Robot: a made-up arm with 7 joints. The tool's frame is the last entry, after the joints. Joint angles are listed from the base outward. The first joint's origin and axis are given. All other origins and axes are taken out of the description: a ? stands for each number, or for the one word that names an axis. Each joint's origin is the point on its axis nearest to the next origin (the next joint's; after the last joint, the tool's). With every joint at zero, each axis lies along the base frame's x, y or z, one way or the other. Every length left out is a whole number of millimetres.
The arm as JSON. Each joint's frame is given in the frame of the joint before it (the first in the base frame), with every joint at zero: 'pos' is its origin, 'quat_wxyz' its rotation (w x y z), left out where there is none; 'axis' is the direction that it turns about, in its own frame. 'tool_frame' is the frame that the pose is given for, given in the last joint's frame.
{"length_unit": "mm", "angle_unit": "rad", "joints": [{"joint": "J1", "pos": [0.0, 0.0, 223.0], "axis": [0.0, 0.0, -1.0]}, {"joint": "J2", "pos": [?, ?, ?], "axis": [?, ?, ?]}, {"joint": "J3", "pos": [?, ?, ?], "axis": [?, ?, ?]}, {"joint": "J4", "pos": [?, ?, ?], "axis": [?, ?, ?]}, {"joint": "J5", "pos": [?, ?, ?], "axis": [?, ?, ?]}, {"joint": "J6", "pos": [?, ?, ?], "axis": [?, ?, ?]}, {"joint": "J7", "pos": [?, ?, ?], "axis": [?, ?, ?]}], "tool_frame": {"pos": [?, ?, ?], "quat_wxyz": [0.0, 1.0, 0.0, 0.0]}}
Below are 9 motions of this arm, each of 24 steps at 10 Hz.
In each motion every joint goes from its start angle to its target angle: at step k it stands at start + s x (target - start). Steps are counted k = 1, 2, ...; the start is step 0. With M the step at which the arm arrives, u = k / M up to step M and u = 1 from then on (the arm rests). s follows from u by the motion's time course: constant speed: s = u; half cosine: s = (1 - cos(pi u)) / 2; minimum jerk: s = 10 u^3 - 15 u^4 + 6 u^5.
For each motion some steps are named. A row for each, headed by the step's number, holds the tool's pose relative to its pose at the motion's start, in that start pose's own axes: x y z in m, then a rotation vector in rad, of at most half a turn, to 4 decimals.
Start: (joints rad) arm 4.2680 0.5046 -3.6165 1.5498 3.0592 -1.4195 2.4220
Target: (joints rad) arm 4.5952 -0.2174 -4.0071 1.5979 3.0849 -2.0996 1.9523
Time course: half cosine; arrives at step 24
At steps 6, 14, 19, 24:
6: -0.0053 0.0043 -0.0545 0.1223 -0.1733 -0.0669
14: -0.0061 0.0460 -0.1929 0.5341 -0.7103 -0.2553
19: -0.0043 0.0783 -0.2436 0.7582 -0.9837 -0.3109
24: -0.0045 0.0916 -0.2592 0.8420 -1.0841 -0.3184

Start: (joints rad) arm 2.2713 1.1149 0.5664 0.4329 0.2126 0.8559 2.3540
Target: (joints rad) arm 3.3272 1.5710 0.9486 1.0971 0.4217 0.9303 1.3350
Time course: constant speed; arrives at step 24
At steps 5, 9, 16, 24:
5: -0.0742 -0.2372 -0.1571 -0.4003 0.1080 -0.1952
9: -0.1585 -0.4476 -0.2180 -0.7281 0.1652 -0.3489
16: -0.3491 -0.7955 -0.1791 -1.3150 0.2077 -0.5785
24: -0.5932 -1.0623 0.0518 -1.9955 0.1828 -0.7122

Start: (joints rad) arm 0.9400 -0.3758 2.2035 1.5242 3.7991 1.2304 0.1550
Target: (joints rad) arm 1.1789 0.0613 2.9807 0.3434 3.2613 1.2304 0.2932
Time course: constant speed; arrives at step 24
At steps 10, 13, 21, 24:
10: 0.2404 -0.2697 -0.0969 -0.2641 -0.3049 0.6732
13: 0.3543 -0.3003 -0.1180 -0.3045 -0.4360 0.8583
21: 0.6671 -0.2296 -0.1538 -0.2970 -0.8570 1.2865
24: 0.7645 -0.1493 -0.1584 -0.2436 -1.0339 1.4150

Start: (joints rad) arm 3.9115 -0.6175 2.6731 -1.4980 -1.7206 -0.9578 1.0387
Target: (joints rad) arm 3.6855 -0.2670 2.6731 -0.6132 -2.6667 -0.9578 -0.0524
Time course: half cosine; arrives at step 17
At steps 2, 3, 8, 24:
2: 0.0149 0.0069 -0.0017 0.0314 -0.0343 -0.0444
3: 0.0329 0.0154 -0.0031 0.0719 -0.0741 -0.0988
8: 0.1886 0.0891 0.0222 0.5417 -0.3281 -0.6006
24: 0.3546 0.1503 0.1563 1.4409 -0.2498 -1.2121

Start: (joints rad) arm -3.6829 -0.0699 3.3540 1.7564 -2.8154 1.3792 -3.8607
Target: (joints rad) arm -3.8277 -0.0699 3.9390 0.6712 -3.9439 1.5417 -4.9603
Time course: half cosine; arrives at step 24
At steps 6, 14, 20, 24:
6: -0.0832 0.0284 -0.0507 0.0126 0.2467 -0.0913
14: -0.3750 0.0177 -0.1311 -0.3813 0.9748 -0.4549
20: -0.5236 -0.0562 -0.1286 -0.9143 1.2301 -0.7141
24: -0.5500 -0.0771 -0.1248 -1.0524 1.2548 -0.7735

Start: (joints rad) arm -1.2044 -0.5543 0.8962 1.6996 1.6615 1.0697 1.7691
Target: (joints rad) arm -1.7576 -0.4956 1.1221 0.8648 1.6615 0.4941 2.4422
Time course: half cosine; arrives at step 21
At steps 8, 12, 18, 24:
8: 0.1090 0.0459 0.0013 0.2108 -0.1415 0.0348
12: 0.2082 0.0688 0.0153 0.3588 -0.3238 0.0658
18: 0.3141 0.0689 0.0427 0.4560 -0.5801 0.0934
24: 0.3284 0.0665 0.0473 0.4626 -0.6204 0.0963

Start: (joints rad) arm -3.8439 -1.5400 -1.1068 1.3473 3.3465 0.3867 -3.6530
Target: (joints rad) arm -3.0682 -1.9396 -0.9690 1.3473 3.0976 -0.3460 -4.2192
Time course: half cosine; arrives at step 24
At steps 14, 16, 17, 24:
14: 0.3679 -0.0473 0.0218 0.3627 -0.6719 -0.0584
16: 0.4343 -0.0513 0.0481 0.4579 -0.7758 -0.0545
17: 0.4632 -0.0527 0.0621 0.5029 -0.8196 -0.0506
24: 0.5609 -0.0561 0.1227 0.6740 -0.9607 -0.0250

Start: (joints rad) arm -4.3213 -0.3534 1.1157 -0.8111 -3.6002 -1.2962 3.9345
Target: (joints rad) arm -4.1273 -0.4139 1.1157 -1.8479 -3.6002 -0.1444 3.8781
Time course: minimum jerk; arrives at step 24
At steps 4, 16, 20, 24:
4: -0.0185 0.0046 0.0159 0.0522 0.0536 0.0199
16: -0.2560 -0.1485 0.4928 0.9026 1.3867 0.4347
20: -0.2344 -0.2386 0.6018 1.0098 1.7470 0.5153
24: -0.2257 -0.2578 0.6219 1.0262 1.8227 0.5302

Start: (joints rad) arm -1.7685 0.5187 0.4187 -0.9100 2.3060 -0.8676 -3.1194
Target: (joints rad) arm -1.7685 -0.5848 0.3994 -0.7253 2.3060 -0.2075 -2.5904
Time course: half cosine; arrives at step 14
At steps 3, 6, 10, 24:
3: -0.0956 -0.0294 0.0371 0.0048 0.1560 0.1159
6: -0.3106 -0.1332 0.1781 0.0374 0.5599 0.4042
10: -0.5090 -0.3466 0.4908 0.1429 1.1891 0.7908
24: -0.5347 -0.4512 0.6529 0.2112 1.4793 0.9307

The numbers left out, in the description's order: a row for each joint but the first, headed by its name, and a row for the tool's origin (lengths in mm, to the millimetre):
J2: xyz 0.0 -10.0 0.0, axis 0.0 1.0 0.0
J3: xyz 0.0 0.0 419.0, axis 0.0 0.0 -1.0
J4: xyz 0.0 -16.0 0.0, axis 0.0 1.0 0.0
J5: xyz 0.0 0.0 448.0, axis 0.0 0.0 -1.0
J6: xyz 0.0 0.0 0.0, axis 0.0 1.0 0.0
J7: xyz 0.0 0.0 150.0, axis 0.0 0.0 -1.0
tool: xyz 0.0 0.0 0.0

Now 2 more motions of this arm.
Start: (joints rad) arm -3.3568 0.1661 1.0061 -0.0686 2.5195 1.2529 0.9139
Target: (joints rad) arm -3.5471 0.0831 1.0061 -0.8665 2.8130 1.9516 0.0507
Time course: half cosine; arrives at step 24
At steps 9, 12, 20, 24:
9: 0.1192 -0.0561 -0.0887 -0.2779 -0.3681 -0.3749
12: 0.1884 -0.1068 -0.1230 -0.4175 -0.6348 -0.5845
20: 0.3175 -0.2399 -0.1425 -0.6107 -1.3520 -0.9384
24: 0.3334 -0.2605 -0.1391 -0.6217 -1.4762 -0.9718

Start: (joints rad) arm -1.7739 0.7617 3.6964 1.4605 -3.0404 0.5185 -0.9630
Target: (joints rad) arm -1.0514 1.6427 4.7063 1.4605 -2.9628 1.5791 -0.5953
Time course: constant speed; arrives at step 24
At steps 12, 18, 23, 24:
12: 0.4854 0.1978 0.3443 0.3713 -1.0414 0.7237
18: 0.5502 0.2983 0.6364 0.5007 -1.5426 1.0858
23: 0.5136 0.3355 0.8810 0.5585 -1.9563 1.3652
24: 0.4986 0.3363 0.9268 0.5629 -2.0387 1.4173

